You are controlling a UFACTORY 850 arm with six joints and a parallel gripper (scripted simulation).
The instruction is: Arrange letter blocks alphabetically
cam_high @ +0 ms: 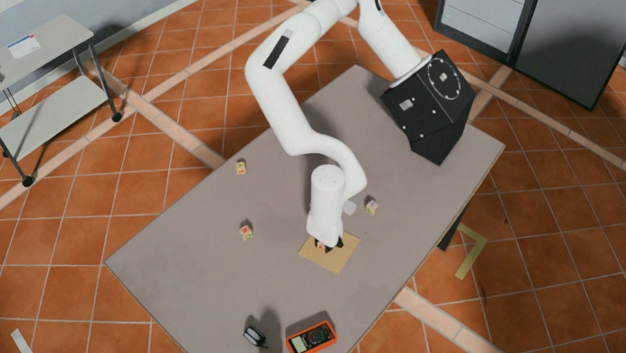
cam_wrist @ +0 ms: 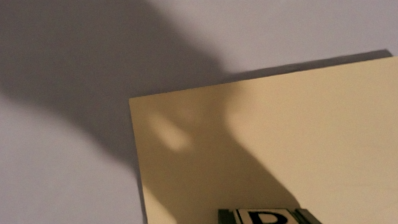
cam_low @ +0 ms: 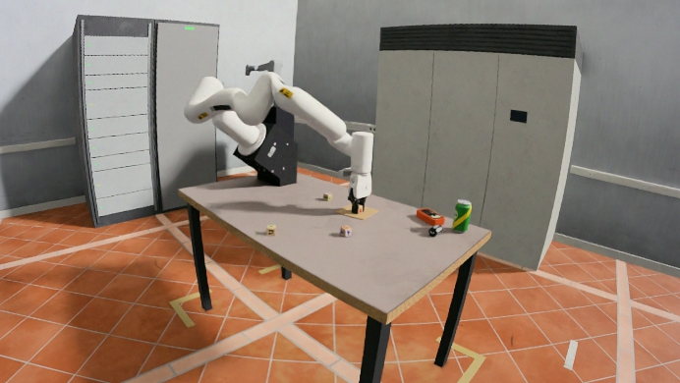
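Right now the tan mat is 20 mm below my hand, 10 mm to the left of it and 10 mm behind it. From my hand the other things lie so: green can 410 mm ahead, 140 mm to the left, 40 mm above; then orange multimeter 260 mm ahead, 160 mm to the left, 10 mm below; then small black device 350 mm ahead, 40 mm to the left, 10 mm below.
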